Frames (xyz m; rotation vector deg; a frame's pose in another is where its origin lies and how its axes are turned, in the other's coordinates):
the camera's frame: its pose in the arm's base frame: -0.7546 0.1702 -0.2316 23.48 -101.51 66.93
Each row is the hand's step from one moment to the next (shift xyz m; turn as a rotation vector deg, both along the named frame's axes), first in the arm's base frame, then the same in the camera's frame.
Working: the arm's base frame: its pose in the camera's frame: -0.2185 -0.7279 -0.2728 -23.48 101.51 -66.93

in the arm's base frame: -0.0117 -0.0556 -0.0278 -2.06 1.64 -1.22
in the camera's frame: -0.0290 -0.0043 0.0560 0.35 2.87 -0.19
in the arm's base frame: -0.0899 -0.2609 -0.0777 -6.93 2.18 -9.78
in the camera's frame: -0.0743 -0.0242 0.2758 -4.30 11.06 2.76
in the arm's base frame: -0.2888 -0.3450 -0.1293 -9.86 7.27 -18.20
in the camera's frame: -0.0354 0.0996 0.4561 -8.85 20.06 0.84
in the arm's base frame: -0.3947 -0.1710 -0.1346 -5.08 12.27 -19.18
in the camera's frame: 0.0492 0.2607 0.3644 -11.04 19.72 -5.79
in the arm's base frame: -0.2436 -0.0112 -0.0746 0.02 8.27 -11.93
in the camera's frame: 0.0570 0.2025 0.1441 -8.32 10.38 -5.80
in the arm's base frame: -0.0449 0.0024 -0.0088 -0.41 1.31 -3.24
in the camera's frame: 0.0156 0.0369 0.0223 -2.25 2.65 -0.57
